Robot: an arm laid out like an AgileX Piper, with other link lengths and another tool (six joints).
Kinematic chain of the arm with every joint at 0, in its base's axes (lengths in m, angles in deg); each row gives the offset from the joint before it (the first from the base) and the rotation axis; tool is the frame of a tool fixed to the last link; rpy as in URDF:
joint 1: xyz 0 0 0.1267 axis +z
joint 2: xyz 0 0 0 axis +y
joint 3: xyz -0.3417 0 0.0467 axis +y
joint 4: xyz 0.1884 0 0.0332 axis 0.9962 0 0.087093
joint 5: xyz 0 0 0 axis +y
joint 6: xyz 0.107 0 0.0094 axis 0.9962 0 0.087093
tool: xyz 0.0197 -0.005 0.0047 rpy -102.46 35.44 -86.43
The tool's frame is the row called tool.
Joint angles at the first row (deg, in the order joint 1, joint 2, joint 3, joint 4, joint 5, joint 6):
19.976 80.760 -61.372 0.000 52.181 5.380
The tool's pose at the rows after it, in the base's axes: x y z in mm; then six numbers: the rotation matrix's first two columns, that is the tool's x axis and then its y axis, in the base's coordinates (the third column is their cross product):
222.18 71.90 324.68 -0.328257 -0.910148 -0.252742 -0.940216 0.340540 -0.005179
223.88 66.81 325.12 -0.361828 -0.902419 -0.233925 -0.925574 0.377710 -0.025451
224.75 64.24 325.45 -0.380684 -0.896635 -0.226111 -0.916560 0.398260 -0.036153
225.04 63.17 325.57 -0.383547 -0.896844 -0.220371 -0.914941 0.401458 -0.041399
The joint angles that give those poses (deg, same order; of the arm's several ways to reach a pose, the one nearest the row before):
19.975 80.760 -61.373 -1.731 51.915 7.445
19.975 80.761 -61.372 -4.771 51.913 10.792
19.975 80.761 -61.372 -6.314 51.913 12.639
19.975 80.760 -61.371 -6.946 51.963 13.044

